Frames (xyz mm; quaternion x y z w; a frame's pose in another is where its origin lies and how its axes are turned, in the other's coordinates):
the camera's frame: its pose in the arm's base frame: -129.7 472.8 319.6 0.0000 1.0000 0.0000 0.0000
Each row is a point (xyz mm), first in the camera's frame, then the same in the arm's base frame.
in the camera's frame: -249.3 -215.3 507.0
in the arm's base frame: 119.6 257.5 -187.4
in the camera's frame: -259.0 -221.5 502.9
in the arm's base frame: 129.3 251.3 -183.3
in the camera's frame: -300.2 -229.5 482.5
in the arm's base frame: 170.5 243.3 -162.9
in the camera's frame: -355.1 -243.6 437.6
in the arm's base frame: 225.4 229.2 -118.0
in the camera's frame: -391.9 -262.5 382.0
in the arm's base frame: 262.2 210.3 -62.4
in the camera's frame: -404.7 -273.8 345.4
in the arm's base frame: 275.0 199.0 -25.8
